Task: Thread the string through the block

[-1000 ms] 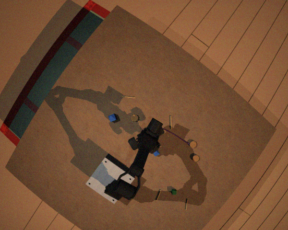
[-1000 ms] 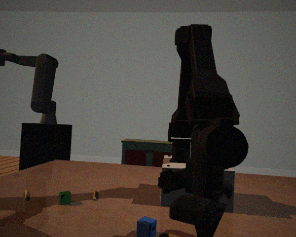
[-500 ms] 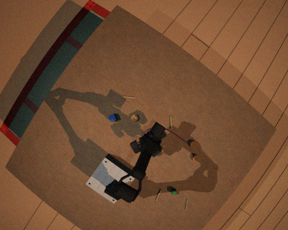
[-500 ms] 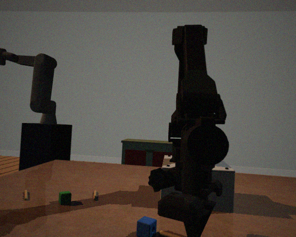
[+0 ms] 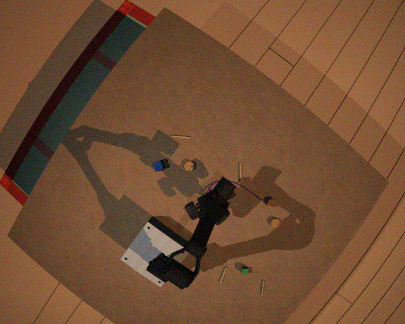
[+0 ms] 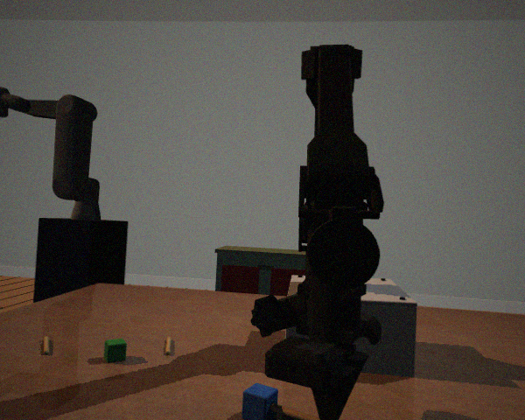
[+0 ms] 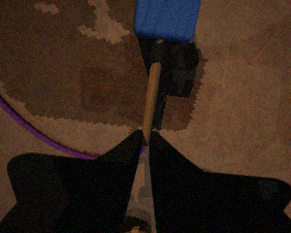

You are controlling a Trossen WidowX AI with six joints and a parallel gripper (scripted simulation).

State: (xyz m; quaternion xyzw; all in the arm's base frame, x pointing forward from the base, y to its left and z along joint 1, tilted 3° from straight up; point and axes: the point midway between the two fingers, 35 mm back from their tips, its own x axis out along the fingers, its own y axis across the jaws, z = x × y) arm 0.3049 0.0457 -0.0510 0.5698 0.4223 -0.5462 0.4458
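Right now the green cube is 110 mm behind my gripper tip and 330 mm to the right of it. The rest, counted from my gripper tip: round wooden button: 160 mm ahead, 200 mm to the right, 10 mm below; then thin wooden stick: 10 mm to the right.
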